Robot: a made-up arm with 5 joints.
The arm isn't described. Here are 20 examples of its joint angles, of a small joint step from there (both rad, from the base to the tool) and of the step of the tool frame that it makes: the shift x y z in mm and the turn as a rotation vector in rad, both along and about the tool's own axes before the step.
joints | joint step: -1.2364 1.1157 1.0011 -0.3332 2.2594 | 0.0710 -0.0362 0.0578 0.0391 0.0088
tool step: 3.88 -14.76 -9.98 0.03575 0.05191 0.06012
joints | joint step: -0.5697 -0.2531 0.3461 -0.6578 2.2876 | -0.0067 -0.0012 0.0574 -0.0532 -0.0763
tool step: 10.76 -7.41 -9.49 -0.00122 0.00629 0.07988
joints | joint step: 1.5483 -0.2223 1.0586 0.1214 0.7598 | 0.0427 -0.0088 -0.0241 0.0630 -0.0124
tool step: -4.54 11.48 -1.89 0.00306 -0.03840 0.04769
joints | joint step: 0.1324 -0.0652 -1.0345 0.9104 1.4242 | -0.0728 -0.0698 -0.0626 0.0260 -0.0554
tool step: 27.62 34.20 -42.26 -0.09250 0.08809 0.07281
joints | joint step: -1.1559 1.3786 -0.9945 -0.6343 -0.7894 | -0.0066 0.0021 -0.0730 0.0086 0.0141
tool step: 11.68 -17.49 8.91 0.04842 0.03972 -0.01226
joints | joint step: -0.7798 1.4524 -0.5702 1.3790 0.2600 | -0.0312 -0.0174 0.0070 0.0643 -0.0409
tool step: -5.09 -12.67 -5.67 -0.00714 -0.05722 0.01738
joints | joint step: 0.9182 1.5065 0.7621 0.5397 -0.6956 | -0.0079 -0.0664 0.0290 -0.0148 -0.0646
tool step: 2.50 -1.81 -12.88 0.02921 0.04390 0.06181
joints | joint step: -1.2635 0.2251 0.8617 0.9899 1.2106 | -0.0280 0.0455 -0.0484 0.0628 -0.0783
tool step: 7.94 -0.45 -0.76 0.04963 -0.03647 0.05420
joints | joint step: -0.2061 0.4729 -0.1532 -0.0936 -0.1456 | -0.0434 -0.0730 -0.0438 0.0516 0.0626
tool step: 38.94 -28.63 -14.90 0.04976 0.05992 -0.07092
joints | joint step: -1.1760 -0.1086 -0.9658 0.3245 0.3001 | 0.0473 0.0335 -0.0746 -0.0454 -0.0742
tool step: 8.73 16.02 3.50 -0.05454 0.07488 0.04043
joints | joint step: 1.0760 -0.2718 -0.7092 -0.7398 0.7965 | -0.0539 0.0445 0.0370 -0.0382 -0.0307
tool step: -8.49 -27.69 -17.63 0.02558 -0.03560 0.08416
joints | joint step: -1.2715 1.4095 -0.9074 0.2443 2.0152 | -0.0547 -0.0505 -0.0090 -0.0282 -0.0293
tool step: 14.67 42.36 -10.90 -0.09710 0.00143 -0.00608
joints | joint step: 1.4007 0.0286 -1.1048 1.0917 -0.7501 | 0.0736 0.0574 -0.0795 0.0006 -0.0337
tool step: 19.53 18.99 10.75 -0.03808 0.06655 0.03403
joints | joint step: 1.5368 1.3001 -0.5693 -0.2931 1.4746 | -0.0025 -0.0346 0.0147 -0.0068 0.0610
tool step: 1.46 15.72 -1.07 -0.02650 0.00403 -0.06203
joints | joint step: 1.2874 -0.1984 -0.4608 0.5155 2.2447 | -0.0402 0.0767 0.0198 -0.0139 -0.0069
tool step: 35.95 -18.18 25.06 0.03986 0.08266 0.01101
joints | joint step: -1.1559 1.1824 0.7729 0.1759 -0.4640 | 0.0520 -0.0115 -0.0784 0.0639 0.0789
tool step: 24.62 -4.53 -8.04 0.03537 0.01254 -0.03449
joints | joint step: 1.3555 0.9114 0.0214 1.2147 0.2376 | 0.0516 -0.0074 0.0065 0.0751 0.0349
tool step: -11.95 14.44 -4.03 0.04748 -0.06428 0.00731
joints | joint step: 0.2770 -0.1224 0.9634 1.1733 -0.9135 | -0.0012 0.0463 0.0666 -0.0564 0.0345
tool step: -6.76 7.96 23.23 -0.04447 -0.03486 -0.03556
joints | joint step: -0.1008 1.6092 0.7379 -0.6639 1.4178 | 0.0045 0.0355 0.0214 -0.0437 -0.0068
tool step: -2.11 -14.09 -1.99 0.01312 -0.00153 0.01127
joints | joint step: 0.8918 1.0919 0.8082 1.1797 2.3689 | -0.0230 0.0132 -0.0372 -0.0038 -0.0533
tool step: -3.84 6.19 -5.45 -0.00394 -0.03583 0.05155
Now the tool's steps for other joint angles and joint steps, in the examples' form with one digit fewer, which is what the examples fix.
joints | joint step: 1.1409 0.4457 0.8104 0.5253 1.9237 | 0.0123 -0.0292 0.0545 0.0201 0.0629
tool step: 1.7 -15.1 -1.1 0.0410 0.0197 -0.0509
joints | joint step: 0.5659 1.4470 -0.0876 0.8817 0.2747 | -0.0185 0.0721 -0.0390 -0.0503 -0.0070
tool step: 3.4 -3.2 21.7 -0.0156 0.0135 -0.0076
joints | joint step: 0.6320 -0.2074 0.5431 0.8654 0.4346 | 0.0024 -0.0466 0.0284 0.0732 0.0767
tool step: -13.3 -3.3 -9.3 0.0243 -0.0493 -0.0744
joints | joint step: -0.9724 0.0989 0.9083 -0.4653 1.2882 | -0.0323 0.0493 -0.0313 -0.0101 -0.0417
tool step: 10.6 -8.1 7.7 0.0158 0.0240 0.0249
